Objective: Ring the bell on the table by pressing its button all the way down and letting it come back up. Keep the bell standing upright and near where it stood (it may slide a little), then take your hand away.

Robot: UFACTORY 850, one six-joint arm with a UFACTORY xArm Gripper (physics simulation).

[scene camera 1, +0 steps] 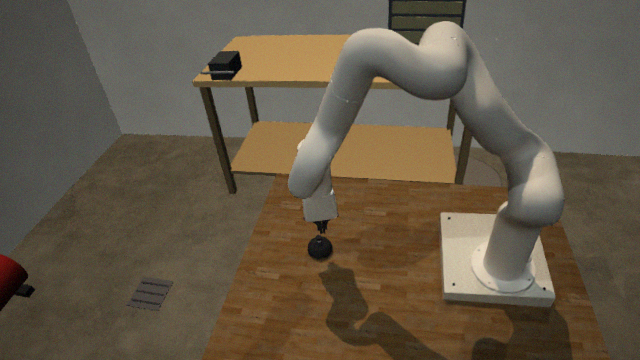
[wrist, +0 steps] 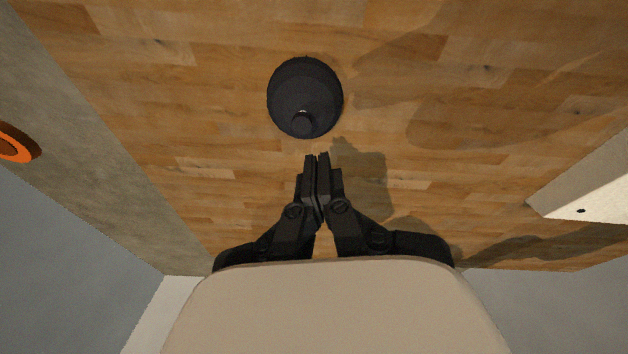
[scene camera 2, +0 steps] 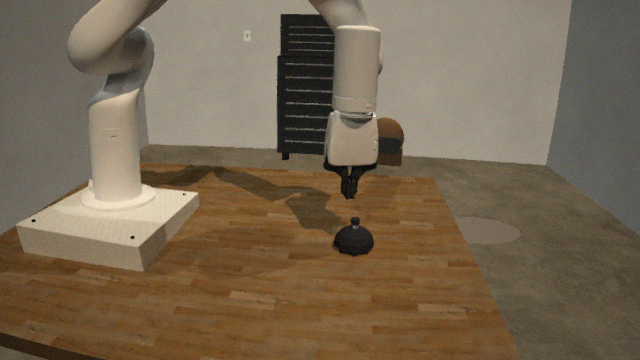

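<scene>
A black dome-shaped bell [scene camera 1: 320, 248] [scene camera 2: 354, 242] [wrist: 306, 90] stands upright on the wooden table [scene camera 1: 400, 200] [scene camera 2: 175, 300] [wrist: 225, 90]. Its small round button [scene camera 2: 355, 221] [wrist: 301, 121] sticks up from the top of the dome. My gripper [scene camera 1: 322, 232] [scene camera 2: 349, 197] [wrist: 320, 168] is shut with its fingertips together and nothing between them. It points down and hangs above the bell, with a visible gap between the fingertips and the button in scene camera 2's view. In the wrist view the button shows slightly left of the fingertips and beyond them.
The arm's white base plate [scene camera 1: 460, 250] [scene camera 2: 80, 255] [wrist: 600, 200] is on the table, on the opposite side from the table edge near the bell. A workbench [scene camera 1: 290, 55] with a black box [scene camera 1: 225, 65] stands behind the table in scene camera 1's view.
</scene>
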